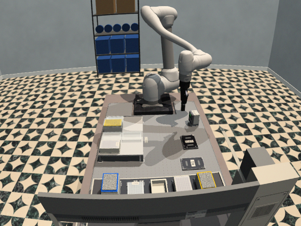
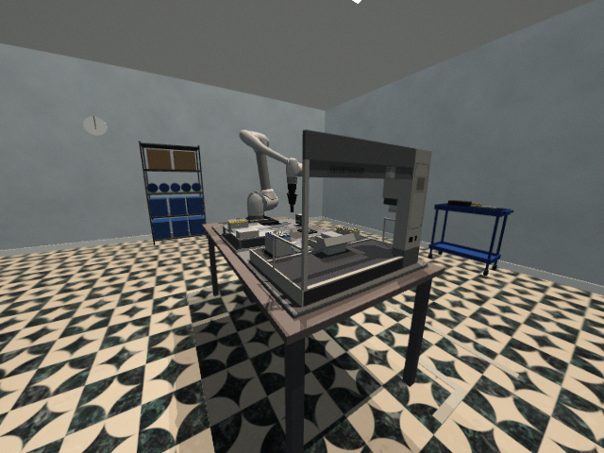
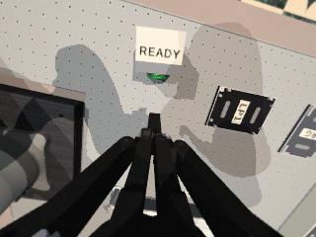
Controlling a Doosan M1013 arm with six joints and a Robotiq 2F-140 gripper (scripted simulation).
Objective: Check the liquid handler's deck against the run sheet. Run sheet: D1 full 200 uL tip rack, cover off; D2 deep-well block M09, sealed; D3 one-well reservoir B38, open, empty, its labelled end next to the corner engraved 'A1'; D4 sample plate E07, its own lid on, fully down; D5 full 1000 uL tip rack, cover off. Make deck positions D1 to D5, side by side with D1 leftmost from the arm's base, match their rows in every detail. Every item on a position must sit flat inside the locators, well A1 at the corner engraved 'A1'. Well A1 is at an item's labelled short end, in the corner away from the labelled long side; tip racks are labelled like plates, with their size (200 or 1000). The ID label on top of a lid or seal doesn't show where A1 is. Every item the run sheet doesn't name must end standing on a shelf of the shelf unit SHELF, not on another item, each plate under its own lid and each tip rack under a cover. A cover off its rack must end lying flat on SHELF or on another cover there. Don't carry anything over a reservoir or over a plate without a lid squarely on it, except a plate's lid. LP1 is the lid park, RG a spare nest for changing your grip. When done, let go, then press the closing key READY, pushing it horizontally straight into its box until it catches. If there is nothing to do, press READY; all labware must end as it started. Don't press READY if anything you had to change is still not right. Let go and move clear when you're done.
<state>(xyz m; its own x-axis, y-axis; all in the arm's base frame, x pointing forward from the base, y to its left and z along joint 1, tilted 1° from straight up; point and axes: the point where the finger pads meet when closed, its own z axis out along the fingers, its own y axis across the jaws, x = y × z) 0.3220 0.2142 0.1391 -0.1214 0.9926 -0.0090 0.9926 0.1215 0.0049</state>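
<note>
Now: the ready key box 1 cm behind my hand, 8 cm to the left of it and 10 cm below it. The rest, counted from my hand: black nest: 21 cm ahead, 2 cm to the left, 16 cm below; dark nest marked RG: 43 cm ahead, 16 cm below; shelf unit: 16 cm ahead, 45 cm to the right, 11 cm below.
</note>
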